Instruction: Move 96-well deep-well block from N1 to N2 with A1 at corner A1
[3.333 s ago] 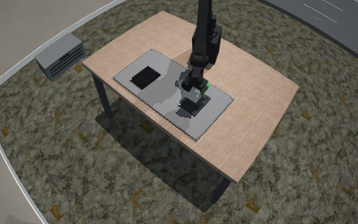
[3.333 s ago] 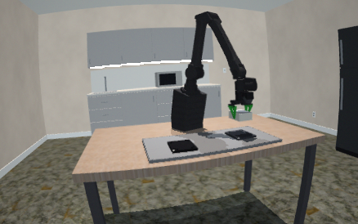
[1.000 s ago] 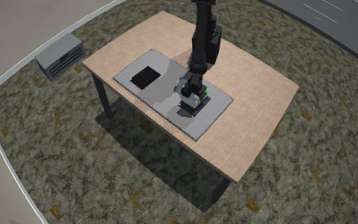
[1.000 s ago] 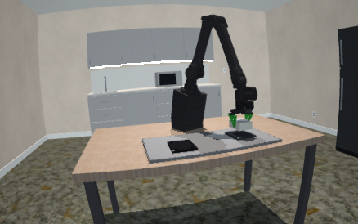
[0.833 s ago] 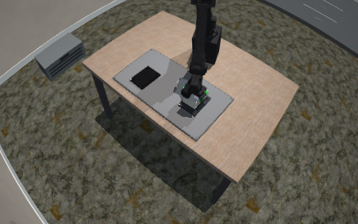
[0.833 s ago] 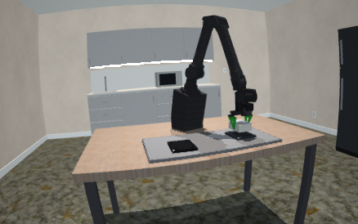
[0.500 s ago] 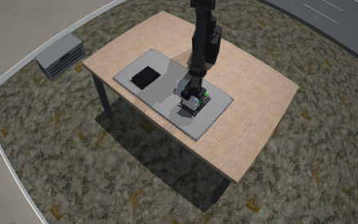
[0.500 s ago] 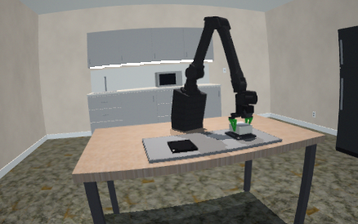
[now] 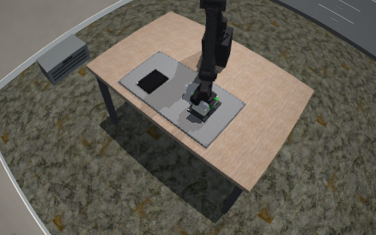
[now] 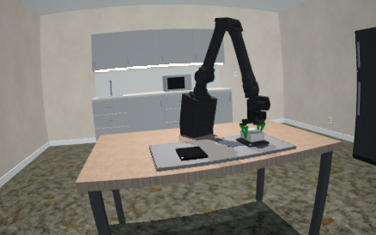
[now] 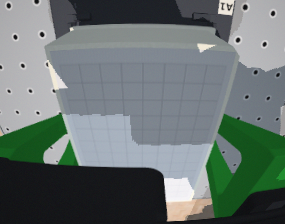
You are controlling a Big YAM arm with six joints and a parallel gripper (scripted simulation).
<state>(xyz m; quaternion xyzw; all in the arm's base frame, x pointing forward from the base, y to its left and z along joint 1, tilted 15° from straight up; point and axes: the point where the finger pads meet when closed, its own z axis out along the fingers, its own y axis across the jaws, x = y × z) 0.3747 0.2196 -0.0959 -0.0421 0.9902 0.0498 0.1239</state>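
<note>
Now: hand 1 cm below the deep-well block. Round my hand: black plate nest 8 cm ahead, 35 cm to the right, 3 cm below.
</note>
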